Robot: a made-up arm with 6 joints.
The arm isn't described. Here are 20 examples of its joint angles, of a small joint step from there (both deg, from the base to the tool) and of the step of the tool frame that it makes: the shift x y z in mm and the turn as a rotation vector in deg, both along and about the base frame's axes.
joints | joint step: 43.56 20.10 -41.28 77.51 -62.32 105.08 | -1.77 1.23 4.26 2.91 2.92 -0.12
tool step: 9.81 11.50 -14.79 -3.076 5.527 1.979
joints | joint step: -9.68 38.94 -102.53 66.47 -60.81 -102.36 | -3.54 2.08 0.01 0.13 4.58 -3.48
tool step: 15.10 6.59 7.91 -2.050 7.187 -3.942
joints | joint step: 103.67 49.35 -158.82 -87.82 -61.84 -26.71 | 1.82 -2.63 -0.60 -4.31 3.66 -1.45
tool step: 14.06 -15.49 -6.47 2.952 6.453 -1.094
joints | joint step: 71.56 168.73 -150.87 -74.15 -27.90 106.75 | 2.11 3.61 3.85 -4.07 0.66 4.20
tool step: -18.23 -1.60 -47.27 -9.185 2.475 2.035
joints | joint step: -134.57 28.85 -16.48 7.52 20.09 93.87 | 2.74 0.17 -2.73 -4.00 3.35 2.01
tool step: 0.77 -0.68 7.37 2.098 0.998 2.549
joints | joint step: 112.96 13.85 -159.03 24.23 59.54 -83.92 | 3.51 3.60 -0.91 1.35 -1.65 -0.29
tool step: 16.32 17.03 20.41 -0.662 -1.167 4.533
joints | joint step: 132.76 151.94 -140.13 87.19 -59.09 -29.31 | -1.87 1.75 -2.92 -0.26 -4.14 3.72
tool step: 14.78 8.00 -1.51 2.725 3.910 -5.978
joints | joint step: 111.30 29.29 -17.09 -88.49 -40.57 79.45 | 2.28 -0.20 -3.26 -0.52 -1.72 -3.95
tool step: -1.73 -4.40 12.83 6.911 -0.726 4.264
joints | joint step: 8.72 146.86 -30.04 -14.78 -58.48 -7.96 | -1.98 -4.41 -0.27 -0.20 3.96 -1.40
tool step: 7.76 -6.45 12.55 -1.527 -1.370 -0.347
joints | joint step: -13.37 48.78 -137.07 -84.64 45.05 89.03 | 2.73 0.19 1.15 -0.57 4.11 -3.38
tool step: 5.84 -11.95 -2.77 4.781 3.246 0.036
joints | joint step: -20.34 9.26 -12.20 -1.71 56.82 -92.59 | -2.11 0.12 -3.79 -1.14 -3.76 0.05
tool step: 3.02 -2.19 17.72 -3.747 -6.511 -2.188
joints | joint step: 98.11 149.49 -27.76 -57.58 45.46 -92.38 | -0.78 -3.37 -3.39 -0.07 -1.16 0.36
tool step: -1.67 17.61 -0.44 7.433 1.716 -1.283
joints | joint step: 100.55 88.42 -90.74 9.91 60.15 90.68 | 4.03 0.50 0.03 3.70 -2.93 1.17
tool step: -20.61 -0.80 0.74 1.113 4.826 2.992
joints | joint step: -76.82 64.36 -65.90 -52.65 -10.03 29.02 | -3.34 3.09 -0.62 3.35 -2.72 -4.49
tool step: -5.28 -15.02 -4.24 -0.170 1.182 -1.891
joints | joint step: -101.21 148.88 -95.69 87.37 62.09 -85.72 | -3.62 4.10 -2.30 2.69 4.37 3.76
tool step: -20.83 0.26 -14.42 3.781 -7.110 -4.069
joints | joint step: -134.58 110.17 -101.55 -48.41 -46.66 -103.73 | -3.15 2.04 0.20 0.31 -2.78 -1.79
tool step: -17.67 6.59 -10.84 0.148 0.980 -1.893
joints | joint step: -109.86 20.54 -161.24 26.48 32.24 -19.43 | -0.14 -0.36 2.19 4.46 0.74 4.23
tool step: 2.25 -5.16 3.59 5.269 4.053 5.831
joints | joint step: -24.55 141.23 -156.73 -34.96 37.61 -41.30 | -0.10 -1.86 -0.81 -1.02 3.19 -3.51
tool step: -9.13 0.76 13.84 -2.635 2.544 -1.531
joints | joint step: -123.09 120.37 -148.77 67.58 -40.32 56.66 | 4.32 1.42 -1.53 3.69 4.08 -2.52
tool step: 16.81 -24.00 -4.88 2.584 -1.110 7.990
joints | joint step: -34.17 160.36 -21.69 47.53 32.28 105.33 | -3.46 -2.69 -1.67 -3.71 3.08 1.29
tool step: 6.38 -8.66 2.36 1.455 -3.143 -2.611
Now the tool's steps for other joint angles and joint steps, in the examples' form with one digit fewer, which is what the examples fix.
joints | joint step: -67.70 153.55 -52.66 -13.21 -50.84 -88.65 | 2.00 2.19 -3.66 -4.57 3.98 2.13
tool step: 12.8 1.7 -10.5 2.87 0.40 5.11
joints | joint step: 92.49 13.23 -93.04 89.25 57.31 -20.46 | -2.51 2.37 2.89 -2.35 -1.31 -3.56
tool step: -8.3 28.0 8.4 -2.25 0.56 -6.94
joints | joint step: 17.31 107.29 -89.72 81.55 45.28 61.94 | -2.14 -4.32 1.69 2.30 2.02 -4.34
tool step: -10.7 -13.2 19.0 1.32 -5.33 0.35
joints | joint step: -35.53 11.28 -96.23 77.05 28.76 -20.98 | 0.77 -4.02 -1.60 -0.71 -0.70 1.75
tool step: -25.3 12.8 -16.9 -2.18 -4.54 1.64
